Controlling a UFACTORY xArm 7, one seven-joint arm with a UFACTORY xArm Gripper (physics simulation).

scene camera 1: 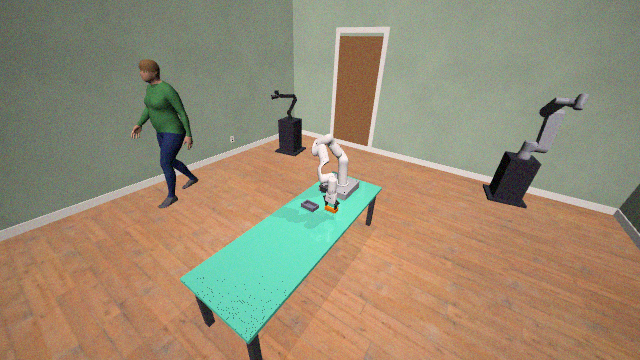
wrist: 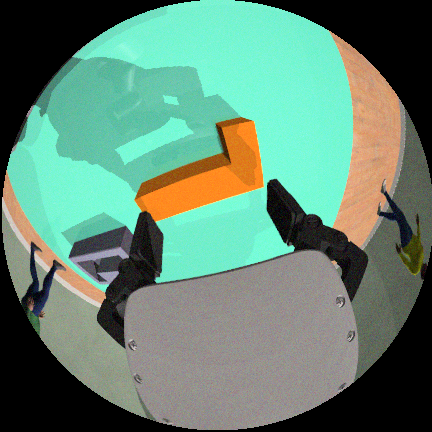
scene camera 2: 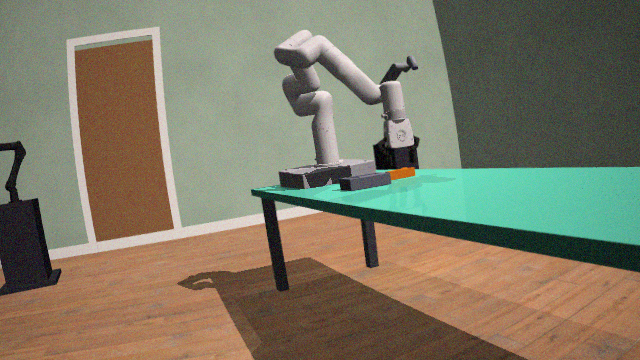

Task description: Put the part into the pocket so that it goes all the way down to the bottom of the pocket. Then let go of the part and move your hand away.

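Places are measured from the arm's base along level axes (x back, y right, z up), in centimetres.
Pixels of known places: gripper, fingertip midpoint: (scene camera 1: 330, 207) (wrist: 209, 208) (scene camera 2: 401, 164); arm's base at its link origin: (scene camera 1: 342, 183) (scene camera 2: 328, 164).
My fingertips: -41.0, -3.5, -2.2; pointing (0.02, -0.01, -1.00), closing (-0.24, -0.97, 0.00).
Observation:
Ahead of a thing's pixels: the offset from my fingertips to its top centre, as dx, dy, dz. Level surfaces: height alone.
The orange L-shaped part @(+2.2, +0.2, -1.7) (scene camera 1: 331, 209) (scene camera 2: 402, 173) (wrist: 200, 189) lies flat on the green table. The dark grey block with the pocket @(-2.8, +19.3, -1.1) (scene camera 1: 310, 203) (scene camera 2: 365, 181) (wrist: 100, 252) stands on the table beside the part, a short way off; in the wrist view it is at the lower left, partly hidden by a finger. My gripper (wrist: 209, 208) is open, pointing down, close above the part, with nothing between its fingers. In the wrist view the part lies across the space ahead of the fingertips. In scene camera 2 the lower ends of the fingers are hard to make out.
The arm's grey base (scene camera 1: 348, 188) (scene camera 2: 325, 172) stands on the green table @(dz -4.7) (scene camera 1: 260, 250) (scene camera 2: 525, 200) near the pocket block. A person in green (scene camera 1: 165, 107) walks on the floor beyond the table. Two other arms on dark pedestals (scene camera 1: 290, 135) (scene camera 1: 512, 177) stand away from the table.

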